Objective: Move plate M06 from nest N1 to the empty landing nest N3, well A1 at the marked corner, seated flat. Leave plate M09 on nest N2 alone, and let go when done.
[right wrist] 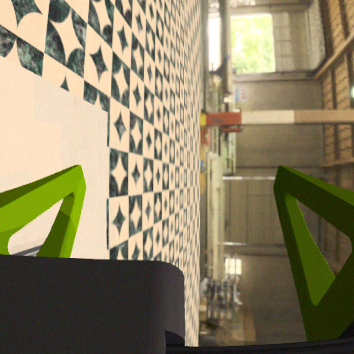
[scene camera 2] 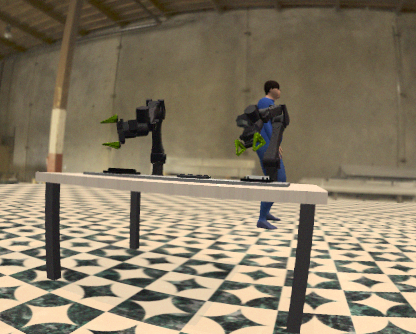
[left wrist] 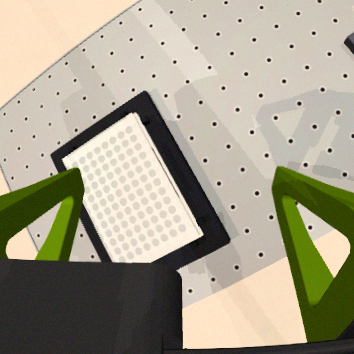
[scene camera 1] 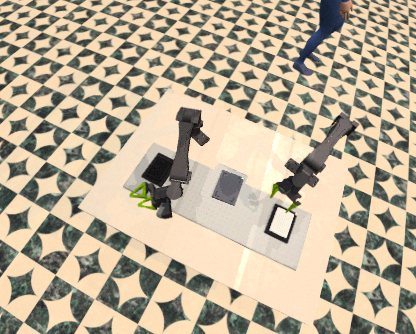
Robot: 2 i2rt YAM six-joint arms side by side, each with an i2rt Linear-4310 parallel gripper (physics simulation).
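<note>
A white many-well plate sits in a black nest at the right of scene camera 1. A low dark-grey nest in the middle shows no plate. A black plate on its nest lies at the left. No nest or plate labels are readable. My left gripper is open and empty, above the board near the white plate, offset to one side of it. My right gripper is open, empty and raised, pointing sideways.
A grey perforated board lies under the nests on the pale table. The right arm reaches across the board between the black plate and the middle nest. A person in blue stands beyond the table.
</note>
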